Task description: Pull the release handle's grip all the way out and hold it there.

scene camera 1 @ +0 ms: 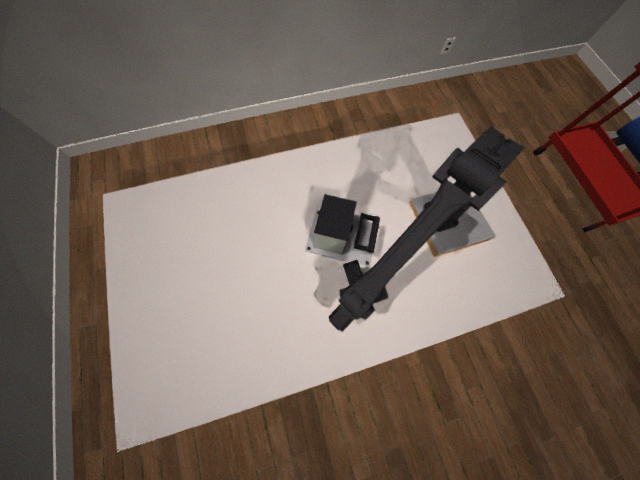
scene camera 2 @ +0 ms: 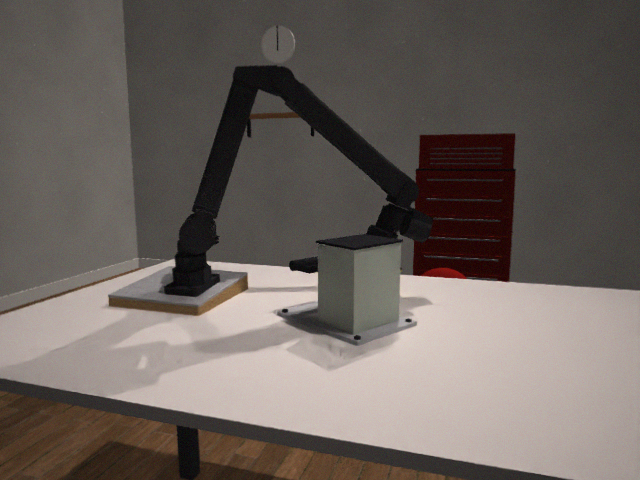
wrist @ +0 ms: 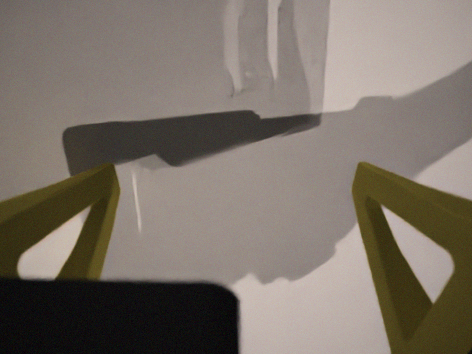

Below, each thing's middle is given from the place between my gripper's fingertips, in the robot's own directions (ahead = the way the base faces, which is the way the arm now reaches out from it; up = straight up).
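Grey base plate [scene camera 2: 307, 315], 210 mm right of my hand, 10 mm below it.
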